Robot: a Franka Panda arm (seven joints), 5 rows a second.
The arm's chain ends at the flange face. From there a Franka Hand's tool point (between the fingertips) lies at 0.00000 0.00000 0.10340 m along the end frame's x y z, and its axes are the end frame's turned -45 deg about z.
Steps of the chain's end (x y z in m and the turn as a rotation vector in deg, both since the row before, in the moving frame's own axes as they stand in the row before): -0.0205 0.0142 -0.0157 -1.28 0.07 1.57; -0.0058 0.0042 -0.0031 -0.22 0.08 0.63; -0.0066 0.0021 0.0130 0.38 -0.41 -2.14; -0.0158 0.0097 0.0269 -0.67 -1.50 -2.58; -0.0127 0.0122 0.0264 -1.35 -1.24 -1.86; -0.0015 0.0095 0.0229 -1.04 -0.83 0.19; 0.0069 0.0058 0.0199 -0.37 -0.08 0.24
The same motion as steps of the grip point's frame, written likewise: -0.0261 -0.0028 -0.0157 -0.95 -0.86 1.57; -0.0073 -0.0007 -0.0031 -0.21 -0.10 0.63; -0.0062 -0.0042 0.0130 0.56 -0.02 -2.14; -0.0208 -0.0053 0.0269 0.59 -1.53 -2.58; -0.0209 -0.0002 0.0263 -0.08 -1.83 -1.86; -0.0102 0.0059 0.0229 -0.15 -1.32 0.19; 0.0002 0.0093 0.0199 -0.21 -0.32 0.24
